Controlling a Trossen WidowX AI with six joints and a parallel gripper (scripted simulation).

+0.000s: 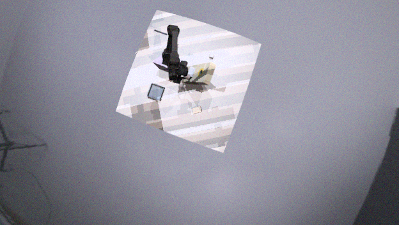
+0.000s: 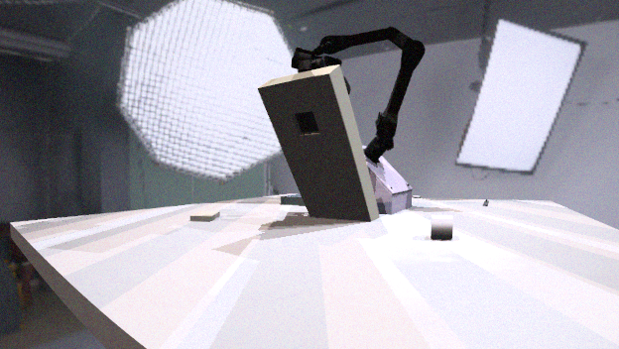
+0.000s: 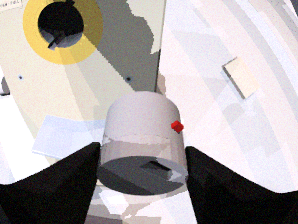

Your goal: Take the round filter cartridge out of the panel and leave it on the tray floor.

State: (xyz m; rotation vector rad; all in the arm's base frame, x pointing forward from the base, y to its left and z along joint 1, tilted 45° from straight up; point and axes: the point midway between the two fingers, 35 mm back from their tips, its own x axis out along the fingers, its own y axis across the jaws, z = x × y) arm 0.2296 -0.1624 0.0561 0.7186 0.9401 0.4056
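My gripper tip is now 31 cm past the grey-blue tray, 28 cm above it and 21 cm to the left of it. Also, from my gripper tip: small flat block (28 cm below, 24 cm to the right, 17 cm ahead); then round white filter cartridge (right at my gripper tip); then beige panel (11 cm below, 8 cm to the left, 7 cm ahead).
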